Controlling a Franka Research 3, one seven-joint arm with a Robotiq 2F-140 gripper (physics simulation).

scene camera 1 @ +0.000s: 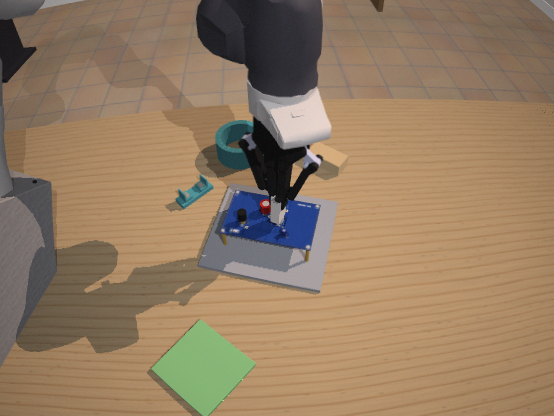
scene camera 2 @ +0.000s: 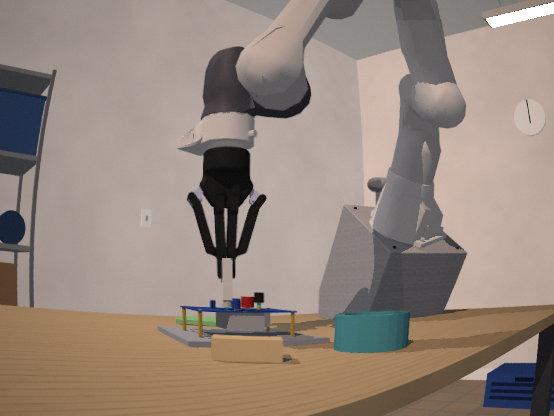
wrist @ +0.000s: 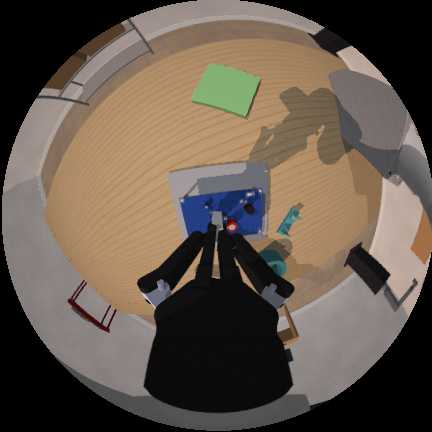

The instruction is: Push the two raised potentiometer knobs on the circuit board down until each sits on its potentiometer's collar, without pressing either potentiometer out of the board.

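The blue circuit board [scene camera 1: 303, 225] [scene camera 2: 192, 307] [wrist: 194, 215] stands on brass posts above a grey base plate [scene camera 1: 305, 282] [scene camera 2: 175, 333] [wrist: 175, 181]. A black knob [scene camera 1: 242, 215] [scene camera 2: 258, 297] [wrist: 249, 208] sits raised, with its shaft showing beneath. A red knob [scene camera 1: 265, 206] [scene camera 2: 247, 301] [wrist: 231, 226] stands lower on the board. In scene camera 2, a blue knob [scene camera 2: 236, 303] stands beside a grey part [scene camera 2: 227, 303]. My gripper [scene camera 1: 278, 204] [scene camera 2: 227, 272] [wrist: 216, 217] is shut, pointing down. Its pale tip is directly above or touching the grey part; contact is unclear. The tip hides some of the board.
A teal ring [scene camera 1: 234, 157] [scene camera 2: 371, 332] [wrist: 274, 264] and a wooden block [scene camera 1: 330, 159] [scene camera 2: 247, 348] lie behind the board in scene camera 1. A teal bracket [scene camera 1: 195, 194] [wrist: 289, 221] lies left of it. A green square [scene camera 1: 203, 367] [wrist: 226, 90] lies nearer the front.
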